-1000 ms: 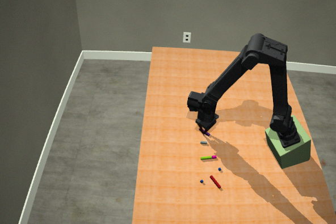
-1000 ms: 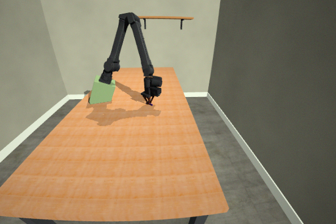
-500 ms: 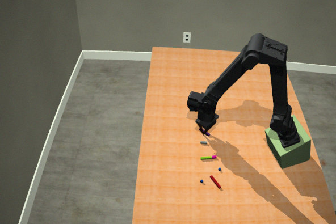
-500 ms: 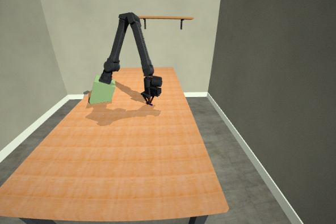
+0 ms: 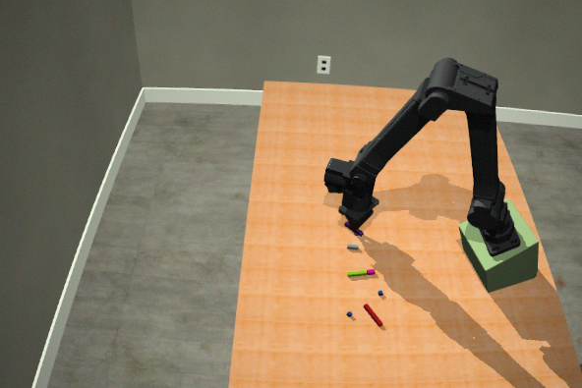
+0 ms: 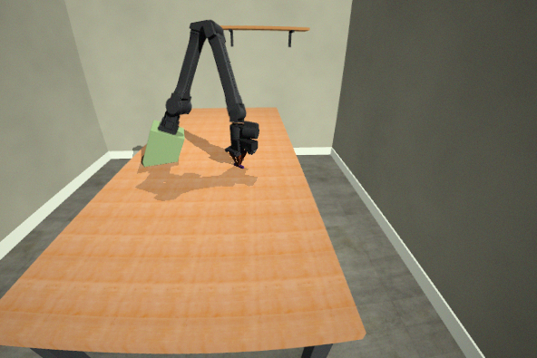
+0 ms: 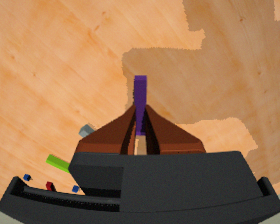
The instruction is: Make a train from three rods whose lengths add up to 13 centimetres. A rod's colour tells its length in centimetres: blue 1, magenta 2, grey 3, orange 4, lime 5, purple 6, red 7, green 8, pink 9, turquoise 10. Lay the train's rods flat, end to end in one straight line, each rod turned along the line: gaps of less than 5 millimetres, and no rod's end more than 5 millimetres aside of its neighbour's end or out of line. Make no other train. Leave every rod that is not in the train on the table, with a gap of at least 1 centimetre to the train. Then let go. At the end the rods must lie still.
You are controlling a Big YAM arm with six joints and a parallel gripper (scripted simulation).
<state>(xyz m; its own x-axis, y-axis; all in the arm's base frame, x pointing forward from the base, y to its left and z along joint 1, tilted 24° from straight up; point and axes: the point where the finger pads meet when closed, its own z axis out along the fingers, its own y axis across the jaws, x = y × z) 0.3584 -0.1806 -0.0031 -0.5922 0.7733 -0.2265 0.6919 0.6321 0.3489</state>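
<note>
My hand is 1 cm above the purple rod. The rest, counted from my hand: lime rod: 2 cm ahead, 15 cm to the left, 1 cm below; then magenta rod: 1 cm behind, 15 cm to the left, 1 cm below; then grey rod: 2 cm ahead, 6 cm to the left, 1 cm below.
</note>
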